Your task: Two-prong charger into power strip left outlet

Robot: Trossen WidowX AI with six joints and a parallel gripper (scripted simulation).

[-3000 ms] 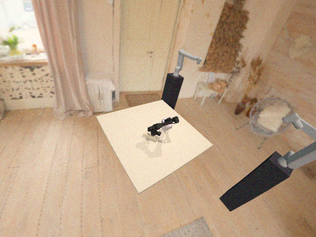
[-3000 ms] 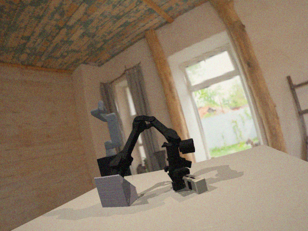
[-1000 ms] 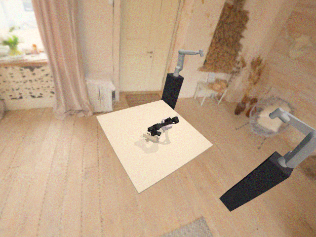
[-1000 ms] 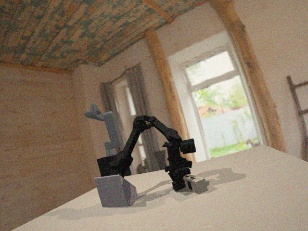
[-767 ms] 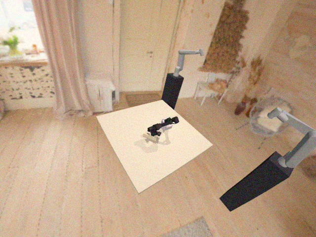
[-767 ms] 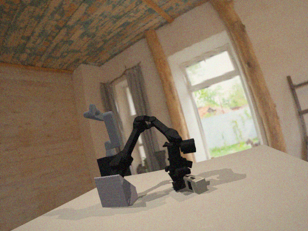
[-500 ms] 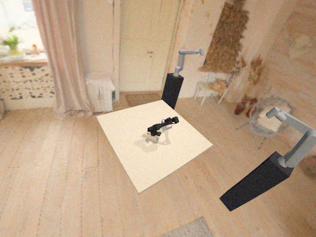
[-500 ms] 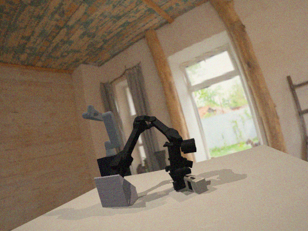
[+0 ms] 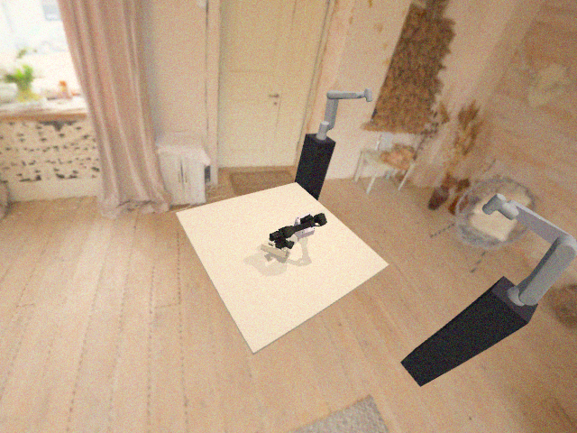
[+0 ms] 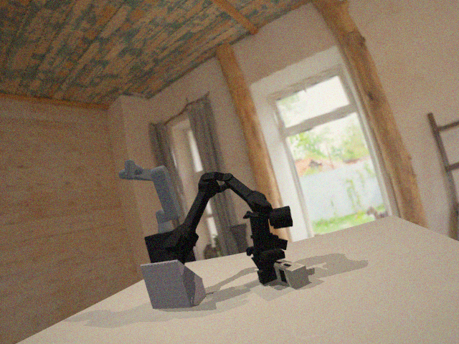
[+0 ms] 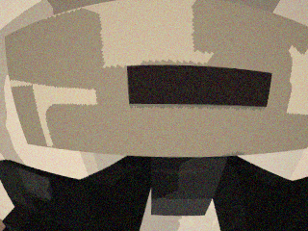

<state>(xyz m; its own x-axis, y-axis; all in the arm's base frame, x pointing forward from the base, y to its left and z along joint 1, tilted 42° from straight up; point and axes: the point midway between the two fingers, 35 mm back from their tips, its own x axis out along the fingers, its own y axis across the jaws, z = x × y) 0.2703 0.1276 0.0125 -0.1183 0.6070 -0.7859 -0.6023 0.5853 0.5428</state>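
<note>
My gripper tip is now 10 mm to the right of the two-prong charger, 10 mm below it and 10 mm short of it.
</note>
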